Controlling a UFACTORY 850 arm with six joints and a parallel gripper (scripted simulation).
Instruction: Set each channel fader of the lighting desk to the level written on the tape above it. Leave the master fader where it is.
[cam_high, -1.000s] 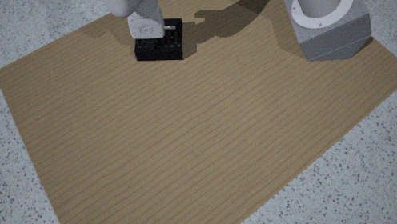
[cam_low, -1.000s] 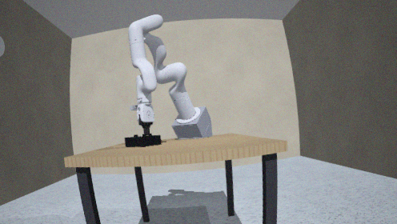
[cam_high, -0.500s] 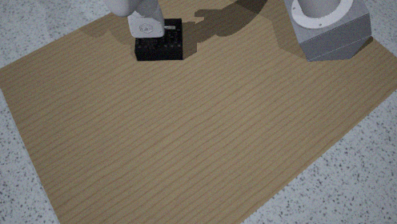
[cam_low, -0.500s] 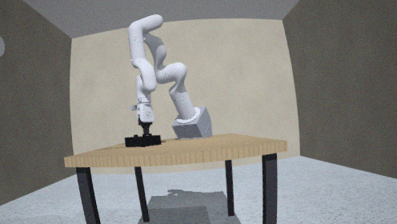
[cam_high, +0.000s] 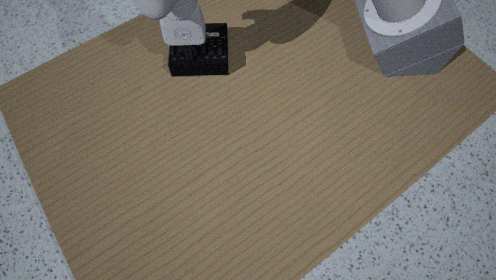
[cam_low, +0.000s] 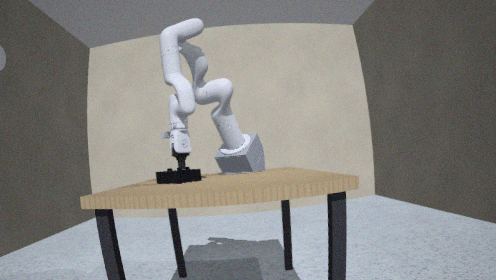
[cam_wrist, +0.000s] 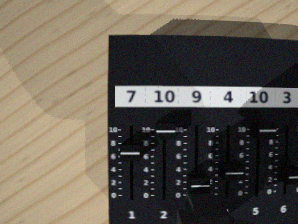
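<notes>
The fader 4 is 30 mm behind my hand, 20 mm below it and 10 mm to the right of it. Round my hand: fader 1 (60 mm to the right, 20 mm below, 10 mm ahead); fader 3 (20 mm to the right, 20 mm below, 10 mm behind); fader 2 (60 mm to the right, 20 mm below, 10 mm behind).
</notes>
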